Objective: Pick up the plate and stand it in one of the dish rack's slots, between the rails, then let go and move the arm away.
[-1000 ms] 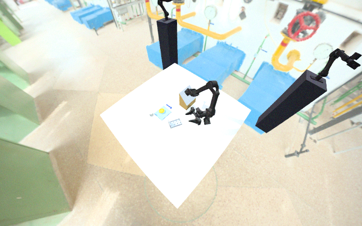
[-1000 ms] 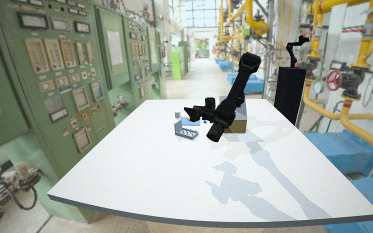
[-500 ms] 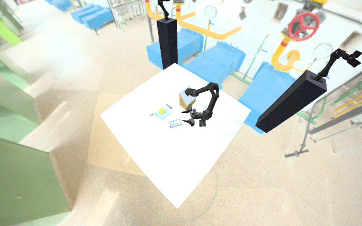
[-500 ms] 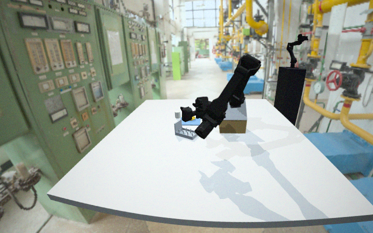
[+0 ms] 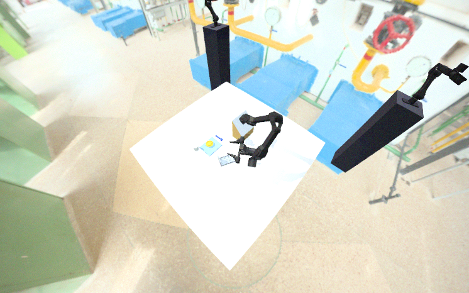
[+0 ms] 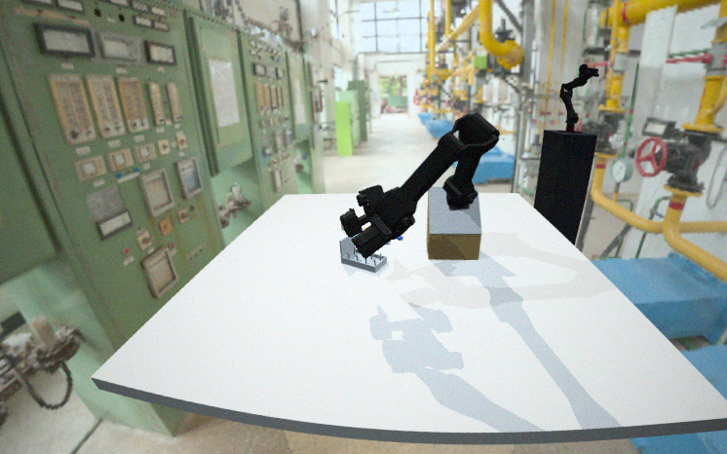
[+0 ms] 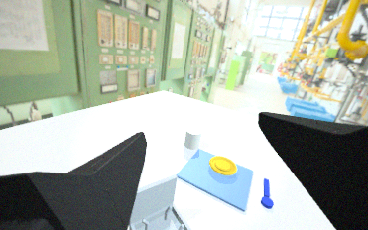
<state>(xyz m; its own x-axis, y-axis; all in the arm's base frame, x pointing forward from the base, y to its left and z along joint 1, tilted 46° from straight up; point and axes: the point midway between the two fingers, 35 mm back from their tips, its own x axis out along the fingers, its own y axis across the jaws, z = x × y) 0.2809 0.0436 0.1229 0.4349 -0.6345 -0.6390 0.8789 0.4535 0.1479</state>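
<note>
Right now the yellow plate is 230 mm to the right of my gripper tip, 190 mm below it and 10 mm behind it. Also, from my gripper tip: blue utensil 200 mm to the right, 200 mm below, 120 mm behind; grey dish rack 180 mm below, 10 mm to the right, 10 mm ahead; light blue mat 210 mm to the right, 200 mm below, 10 mm behind.
</note>
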